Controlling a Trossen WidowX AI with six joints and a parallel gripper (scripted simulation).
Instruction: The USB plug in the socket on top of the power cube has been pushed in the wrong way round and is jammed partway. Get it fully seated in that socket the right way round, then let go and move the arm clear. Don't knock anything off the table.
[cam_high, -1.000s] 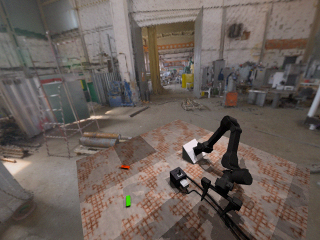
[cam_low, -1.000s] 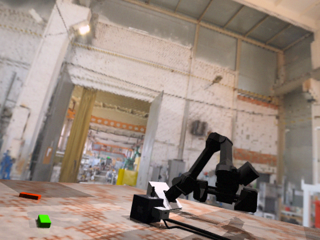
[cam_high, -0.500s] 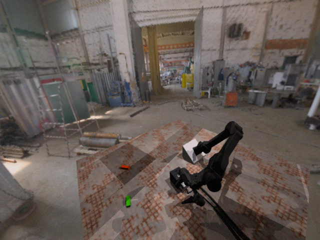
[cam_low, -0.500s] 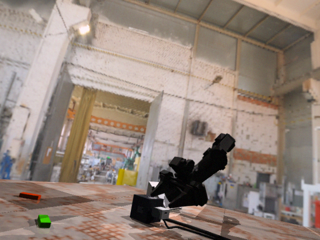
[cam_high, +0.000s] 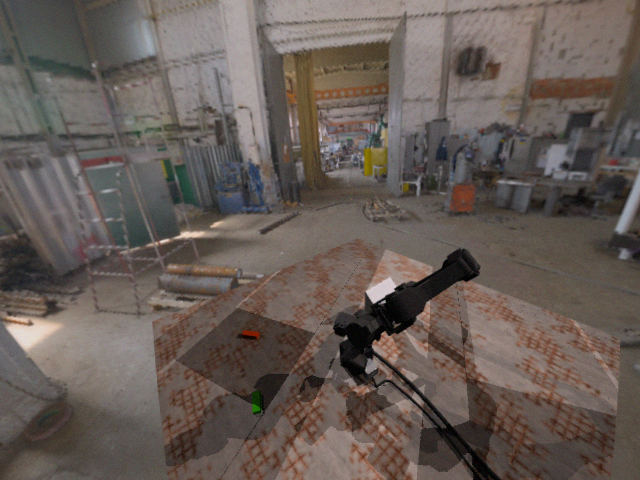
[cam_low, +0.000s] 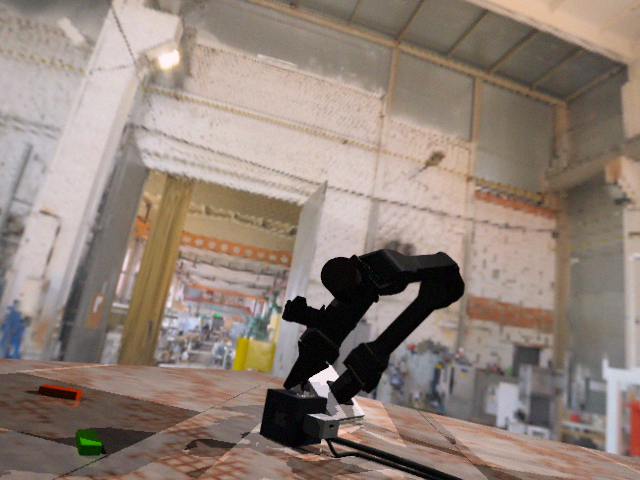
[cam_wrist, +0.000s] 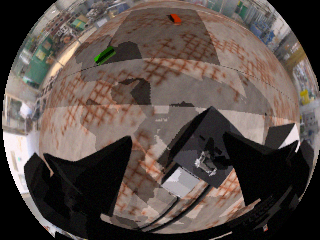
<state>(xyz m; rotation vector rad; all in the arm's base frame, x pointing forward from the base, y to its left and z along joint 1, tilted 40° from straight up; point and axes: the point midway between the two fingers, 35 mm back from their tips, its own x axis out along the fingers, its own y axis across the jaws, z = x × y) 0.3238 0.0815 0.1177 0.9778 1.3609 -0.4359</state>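
Now: the usb plug 6 cm behind my gripper tip and 1 cm to the right of it. Round my gripper tip: green block: 27 cm ahead, 6 cm to the right, 9 cm below; usb socket: 5 cm behind, 2 cm below; orange block: 22 cm ahead, 33 cm to the right, 9 cm below.
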